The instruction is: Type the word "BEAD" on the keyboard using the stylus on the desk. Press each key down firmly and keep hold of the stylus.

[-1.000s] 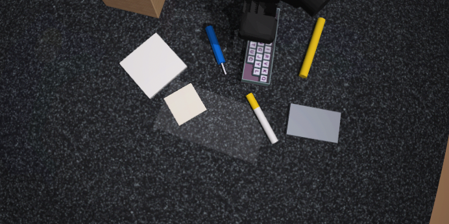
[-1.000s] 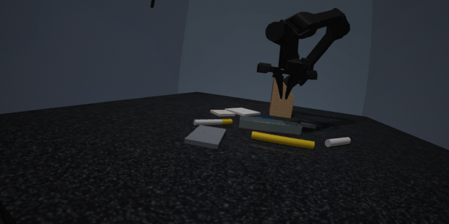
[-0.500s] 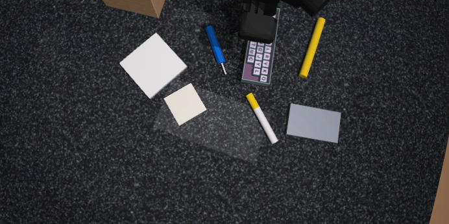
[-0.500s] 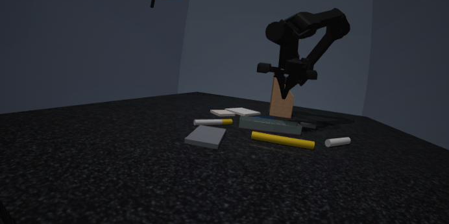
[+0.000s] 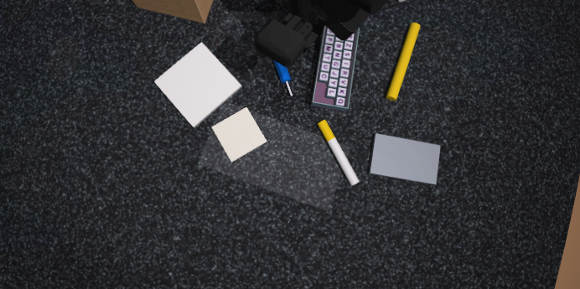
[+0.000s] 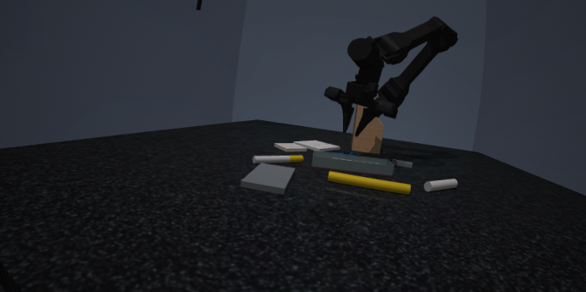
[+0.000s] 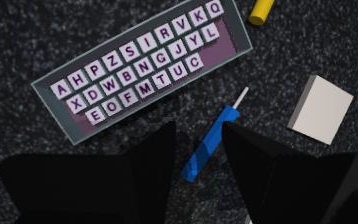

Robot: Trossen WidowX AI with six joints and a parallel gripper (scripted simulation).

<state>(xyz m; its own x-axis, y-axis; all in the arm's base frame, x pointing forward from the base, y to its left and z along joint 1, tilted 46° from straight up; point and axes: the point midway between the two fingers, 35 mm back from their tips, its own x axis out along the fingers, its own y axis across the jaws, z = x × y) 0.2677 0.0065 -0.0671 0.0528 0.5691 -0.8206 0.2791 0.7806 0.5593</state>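
The blue stylus lies 7 cm below my gripper tip, 4 cm to the right of it and 3 cm behind it. The rest, counted from my gripper tip: yellow-and-white marker (13 cm to the right, 10 cm ahead, 7 cm below); then stylus tip (7 cm to the right, 7 cm below, 1 cm behind); then small grey block (16 cm to the left, 8 cm behind, 7 cm below).
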